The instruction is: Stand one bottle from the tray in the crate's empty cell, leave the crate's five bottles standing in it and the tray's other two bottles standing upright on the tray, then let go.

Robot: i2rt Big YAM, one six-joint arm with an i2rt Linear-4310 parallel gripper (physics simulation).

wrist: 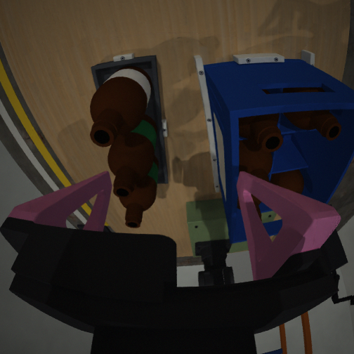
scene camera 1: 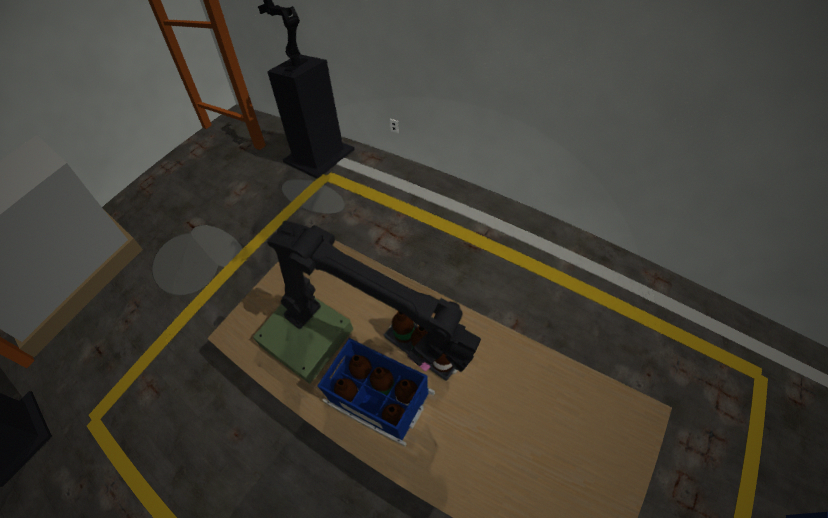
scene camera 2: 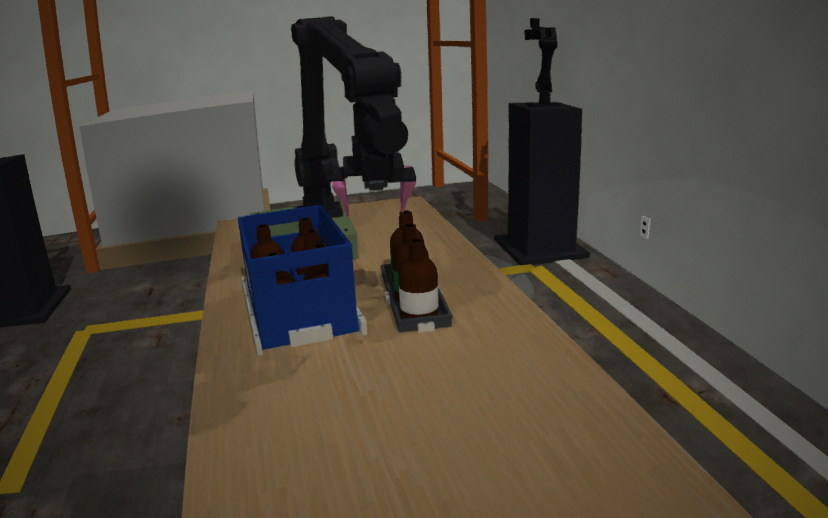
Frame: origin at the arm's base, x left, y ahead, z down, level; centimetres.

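Seen in the pictures: gripper, fingertip midpoint: [scene camera 2: 375, 212]; arm's base, origin of the base link: [scene camera 1: 302, 311].
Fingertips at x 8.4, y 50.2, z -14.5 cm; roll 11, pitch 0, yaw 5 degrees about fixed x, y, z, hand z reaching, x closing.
Observation:
Pixels of each thing's middle, then the offset from my fingertips to it. "spot": a spot on its surface instead. Level surfaces: height alone.
- blue crate, body centre: [scene camera 2: 293, 270] [scene camera 1: 375, 391] dz +13.2, dx -15.9, dy -9.6 cm
- dark tray, surface spot: [scene camera 2: 442, 321] spot: dz +20.7, dx +10.6, dy +5.4 cm
- wooden table, its level: dz +22.0 cm
The blue crate [scene camera 1: 418, 403] [scene camera 2: 305, 305] [wrist: 235, 90] holds several brown bottles, standing in their cells; its empty cell [scene camera 1: 366, 398] is the middle one of the row away from the tray. The dark tray [scene camera 2: 442, 321] [wrist: 161, 100] holds three upright brown bottles: a white-labelled one [scene camera 1: 442, 364] [scene camera 2: 418, 287] [wrist: 120, 105] at the end away from the arm base, a green-labelled middle one [wrist: 131, 155], and a green-labelled one [scene camera 1: 402, 323] [wrist: 137, 195] nearest the base. My gripper [scene camera 2: 374, 212] [wrist: 173, 178] is wide open and empty, above and between tray and crate. The arm partly hides the tray in scene camera 1.
The green base plate [scene camera 1: 305, 345] [wrist: 207, 225] carries the arm beside the crate. White brackets [scene camera 2: 311, 335] [wrist: 258, 58] edge the crate on the wooden table [scene camera 1: 537, 415] [scene camera 2: 427, 415]. A second arm stands on a black pedestal [scene camera 1: 308, 109] [scene camera 2: 545, 177] off the table.

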